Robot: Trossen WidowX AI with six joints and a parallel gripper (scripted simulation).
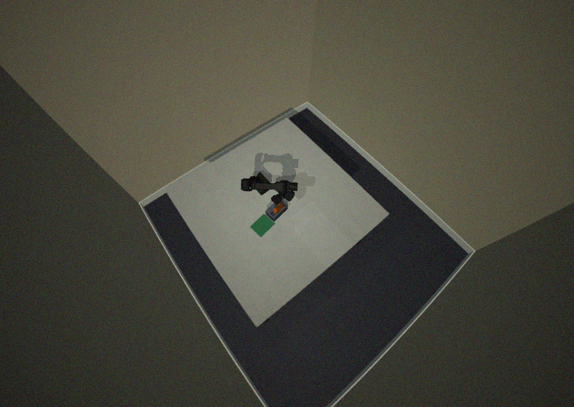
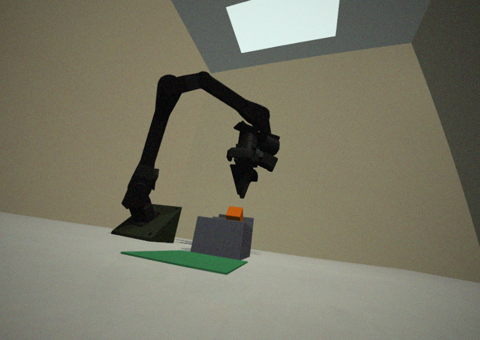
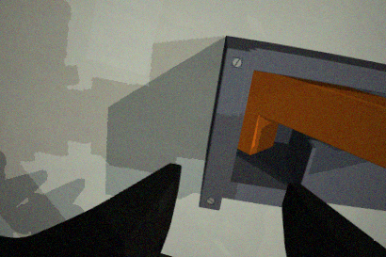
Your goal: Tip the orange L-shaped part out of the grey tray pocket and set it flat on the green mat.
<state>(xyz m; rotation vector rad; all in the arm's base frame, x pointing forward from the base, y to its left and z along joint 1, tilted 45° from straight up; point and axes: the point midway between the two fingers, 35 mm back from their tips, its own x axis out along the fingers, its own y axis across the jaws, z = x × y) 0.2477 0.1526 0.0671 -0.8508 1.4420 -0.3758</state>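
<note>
The orange L-shaped part is 10 cm below my gripper tip, 4 cm to the right of it and 1 cm ahead of it. Also, from my gripper tip: green mat 22 cm to the right, 16 cm below, 5 cm ahead.
</note>
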